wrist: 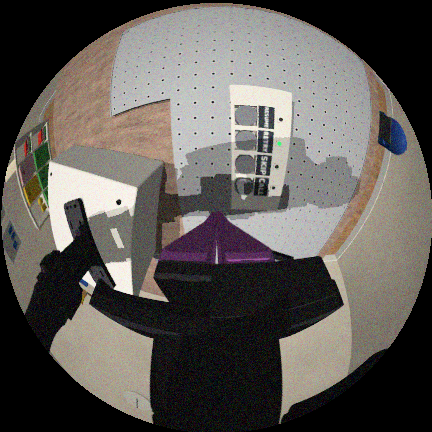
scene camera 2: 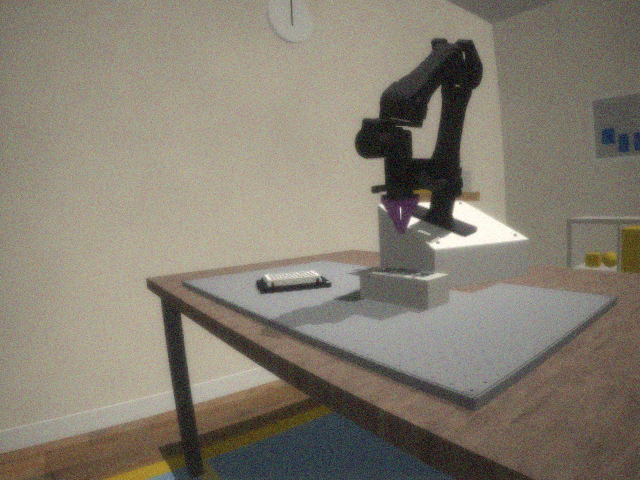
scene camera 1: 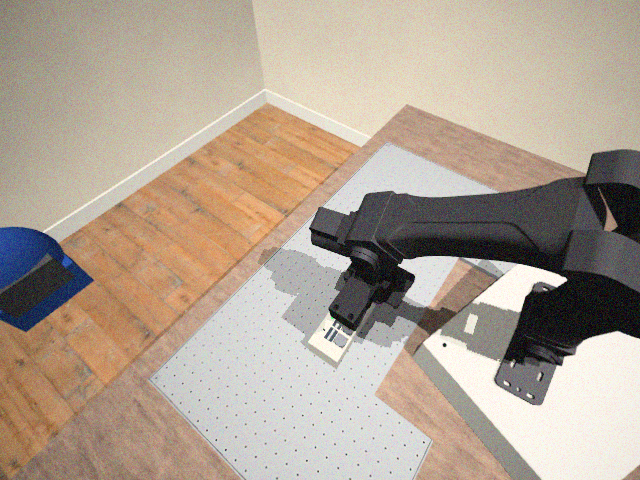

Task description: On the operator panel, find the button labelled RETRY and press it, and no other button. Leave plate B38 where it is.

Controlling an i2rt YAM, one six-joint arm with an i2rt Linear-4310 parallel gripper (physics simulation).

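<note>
The operator panel [scene camera 1: 326, 350] [scene camera 2: 392, 291] [wrist: 260, 94] is a pale box on the pegboard. In the wrist view its grey round buttons stand in a row: RESUME [wrist: 246, 115], RETRY [wrist: 245, 140], SKIP [wrist: 244, 164] and CALL [wrist: 243, 186]. A green light [wrist: 279, 144] glows beside the RETRY label. My gripper [scene camera 2: 401, 230] [wrist: 216, 217] is shut and empty, its purple tips pointing down well above the panel, past its CALL end in the wrist view. In scene camera 1 the wrist hides the tips. A white plate [scene camera 2: 292, 277] lies on a black holder; its label is unreadable.
The pegboard [scene camera 1: 258, 413] [scene camera 2: 516, 330] [wrist: 200, 50] lies on the wooden table [scene camera 1: 118, 413] [scene camera 2: 578, 382]. A large white sloped base block [scene camera 1: 594, 392] [scene camera 2: 480, 263] [wrist: 90, 180] carries the arm and stands beside the panel. A blue object [scene camera 1: 23, 253] [wrist: 396, 136] is beyond the table.
</note>
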